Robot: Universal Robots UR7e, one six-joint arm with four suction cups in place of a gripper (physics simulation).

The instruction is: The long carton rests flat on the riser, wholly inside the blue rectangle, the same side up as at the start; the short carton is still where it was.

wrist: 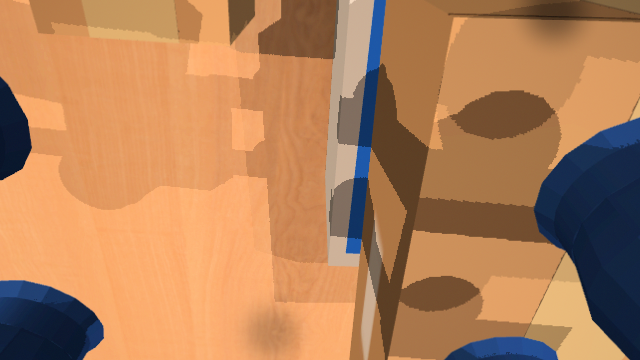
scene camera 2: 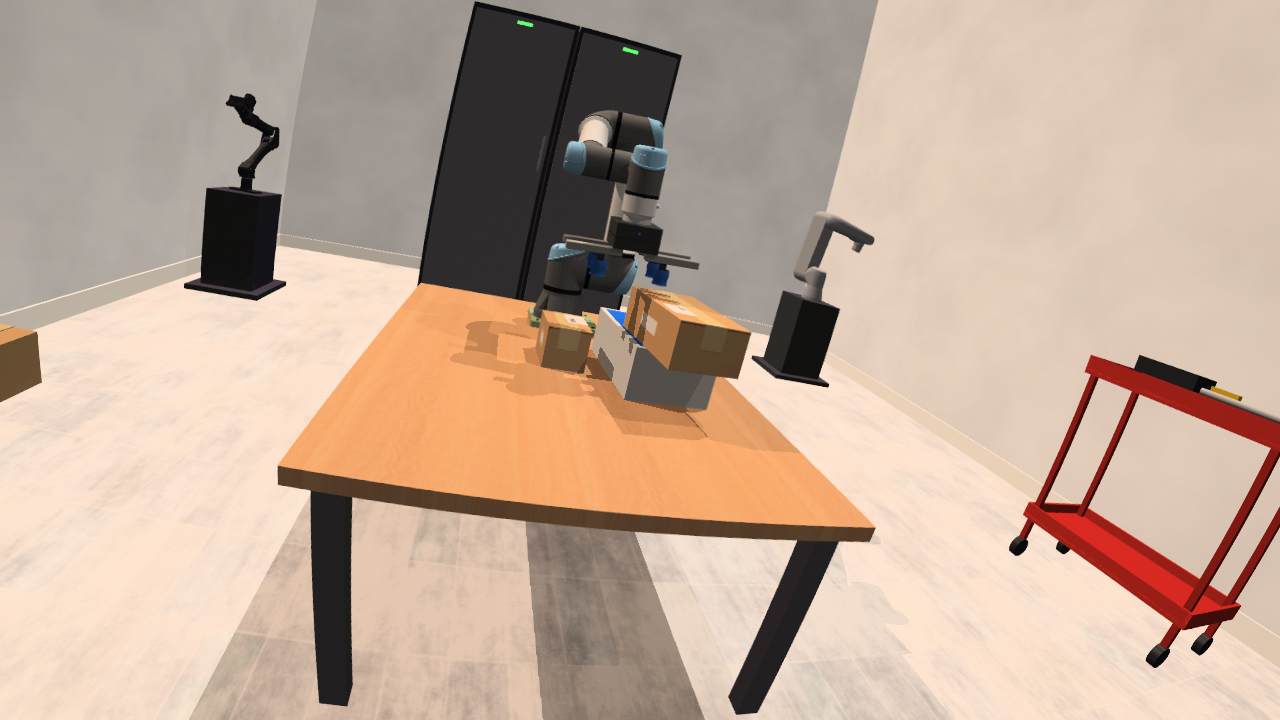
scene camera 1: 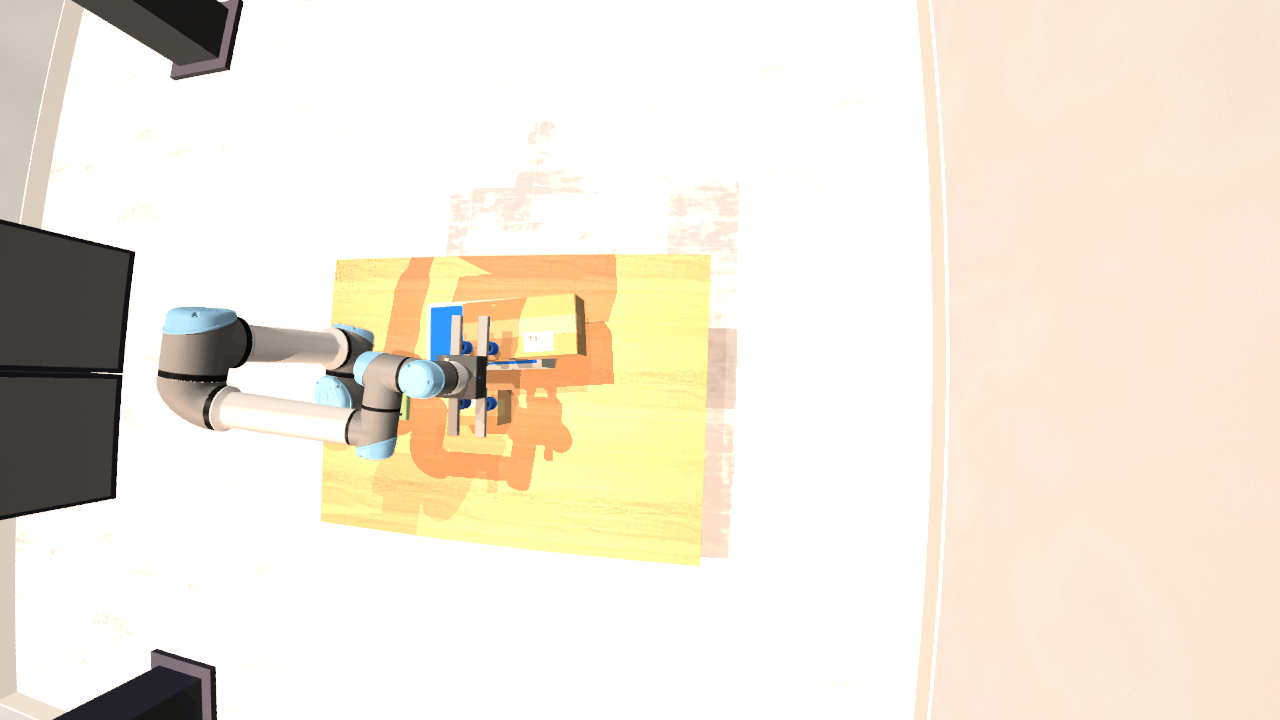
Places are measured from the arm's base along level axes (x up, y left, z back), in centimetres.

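Pixels of known places: hand, tool point: (wrist: 279,269) (scene camera 2: 625,275).
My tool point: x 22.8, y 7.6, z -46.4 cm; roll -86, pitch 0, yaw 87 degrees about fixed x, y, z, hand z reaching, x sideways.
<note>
For each thing: its middle in the pictures, then the offset to it from my tool point. Level surfaces: height alone.
- long carton, body centre: (wrist: 506,299) (scene camera 2: 681,328) (scene camera 1: 525,330) dx -7.7, dy +12.9, dz -8.8 cm
- grey-white riser, body centre: (scene camera 2: 649,354) (scene camera 1: 491,336) dx -18.7, dy +11.8, dz +6.5 cm
- blue rectangle, body centre: (scene camera 2: 655,331) (scene camera 1: 482,334) dx -12.7, dy +11.8, dz +6.5 cm
- short carton, body centre: (scene camera 2: 562,340) (scene camera 1: 481,406) dx -19.7, dy -9.6, dz +9.0 cm
- wooden table, surface height: dx -24.7 cm
The long carton (scene camera 1: 550,313) (scene camera 2: 711,349) (wrist: 480,185) lies on the grey-white riser (scene camera 1: 547,364) (scene camera 2: 662,385) (wrist: 345,165) and looks flat, a label on its top. Its end away from the arm's base sticks out past the riser's end and the blue rectangle (scene camera 1: 444,331) (scene camera 2: 617,315) (wrist: 375,50). Blue shows bare at the base end and as a strip along one side. The short carton (scene camera 1: 504,407) (scene camera 2: 565,342) (wrist: 130,15) stands on the table beside the riser. My gripper (scene camera 1: 478,376) (scene camera 2: 628,268) (wrist: 290,245) is open, its cups apart from both cartons, hanging above and between them.
The wooden table (scene camera 1: 626,483) (scene camera 2: 501,447) bears the riser, the short carton and the arm's base. Two dark cabinets (scene camera 2: 492,152) stand behind the arm. A red cart (scene camera 2: 1181,402) stands at the right in scene camera 2. Two other arms stand on dark pedestals (scene camera 2: 237,237) (scene camera 2: 799,331).
</note>
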